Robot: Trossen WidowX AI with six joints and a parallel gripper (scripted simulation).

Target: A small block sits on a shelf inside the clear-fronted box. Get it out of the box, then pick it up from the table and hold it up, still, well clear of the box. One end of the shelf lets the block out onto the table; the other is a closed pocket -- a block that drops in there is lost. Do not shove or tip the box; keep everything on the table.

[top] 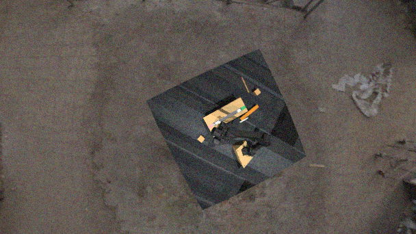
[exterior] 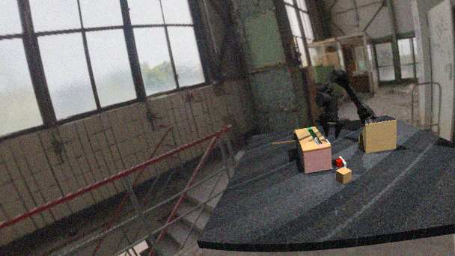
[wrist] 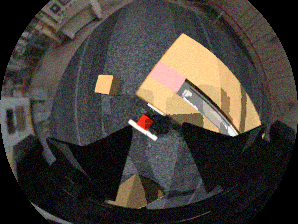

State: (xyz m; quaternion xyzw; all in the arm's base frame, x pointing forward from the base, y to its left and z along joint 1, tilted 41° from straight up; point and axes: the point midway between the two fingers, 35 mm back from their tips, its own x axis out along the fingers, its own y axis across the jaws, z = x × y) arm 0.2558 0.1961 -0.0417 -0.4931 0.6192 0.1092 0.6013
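The red block lies 14 cm below my gripper tip, 3 cm behind it and 1 cm to the left of it. Round my gripper tip: orange bar (37 cm to the right, 14 cm below, 5 cm ahead); then thin tan stick (43 cm to the right, 33 cm ahead, 15 cm below).
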